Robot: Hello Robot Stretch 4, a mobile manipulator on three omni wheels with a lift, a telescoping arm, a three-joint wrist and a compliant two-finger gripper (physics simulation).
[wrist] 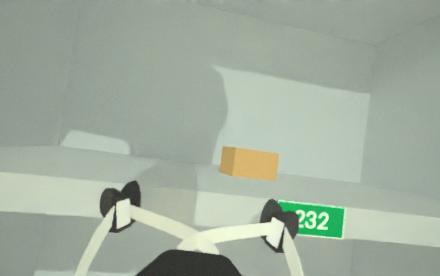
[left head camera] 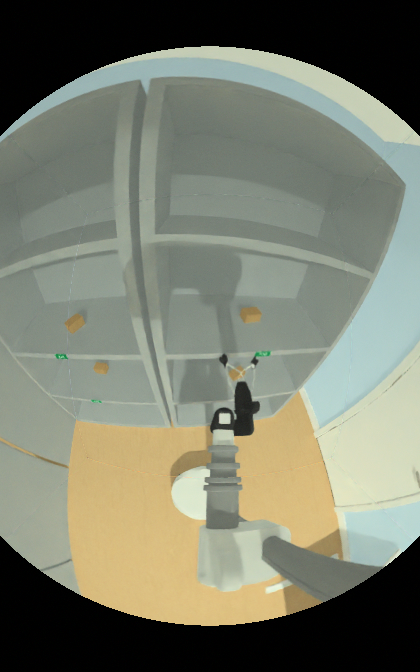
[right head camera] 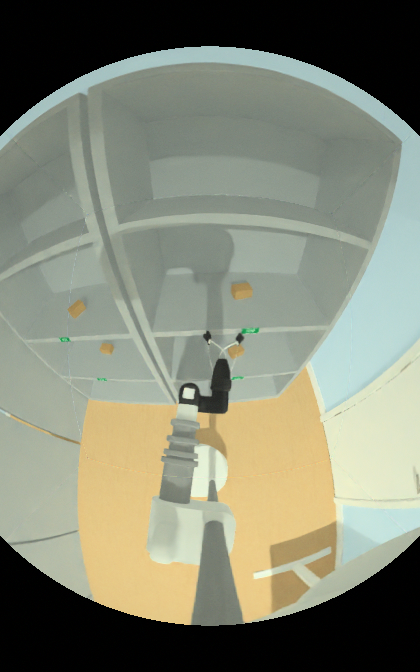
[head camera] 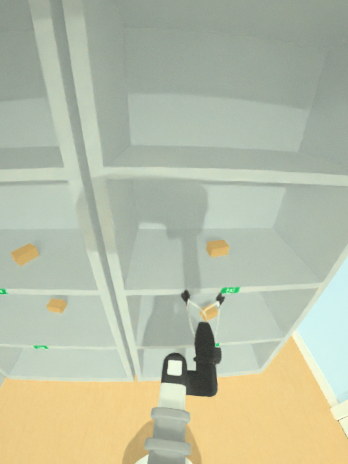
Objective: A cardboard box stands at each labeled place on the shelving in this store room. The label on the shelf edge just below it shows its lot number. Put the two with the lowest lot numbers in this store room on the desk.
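Places are measured from the robot's base along level axes (x ahead, y left, z up), in centimetres.
Pixels of known places: gripper, fingertip midpoint: [wrist: 202, 206] [head camera: 202, 292].
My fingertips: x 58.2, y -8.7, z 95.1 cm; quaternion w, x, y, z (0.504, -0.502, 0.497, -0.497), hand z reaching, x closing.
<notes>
For each thing: its middle in the pictures, then the offset to it from my fingertips. "spot": a spot on its surface instead.
- cardboard box, body centre: [wrist: 248, 163] [head camera: 217, 248] dz +3.7, dx +24.9, dy -7.6 cm
- green label, surface spot: [wrist: 320, 220] [head camera: 232, 290] spot: dz -0.4, dx +2.5, dy -12.3 cm
- upper box, body centre: [head camera: 25, 254] dz +3.7, dx +7.7, dy +82.5 cm
- lower box, body centre: [head camera: 56, 305] dz -42.0, dx +12.4, dy +85.5 cm
A cardboard box [head camera: 218, 248] [left head camera: 250, 315] [right head camera: 241, 291] [wrist: 252, 164] stands on a shelf of the right unit, above a green label [head camera: 230, 290] [left head camera: 262, 354] [right head camera: 250, 331] [wrist: 320, 220] reading 232. Another box [head camera: 209, 312] [left head camera: 237, 373] [right head camera: 236, 351] sits one shelf lower, partly behind the fingers in the head view. In the left unit are an upper box [head camera: 25, 254] [left head camera: 75, 323] [right head camera: 77, 309] and a lower box [head camera: 56, 305] [left head camera: 101, 368] [right head camera: 107, 349]; their labels are too small to read. My gripper [head camera: 203, 298] [left head camera: 239, 360] [right head camera: 223, 338] [wrist: 202, 206] is open and empty, in front of the 232 shelf edge, its right fingertip overlapping the label in the wrist view.
A grey upright [head camera: 102, 225] [left head camera: 145, 280] of the shelving stands left of the arm. A shelf board [head camera: 225, 174] [right head camera: 240, 220] runs above the 232 box. A blue wall [head camera: 327, 320] is to the right. A white T-shaped object [right head camera: 292, 564] shows at lower right. The desk cannot be made out.
</notes>
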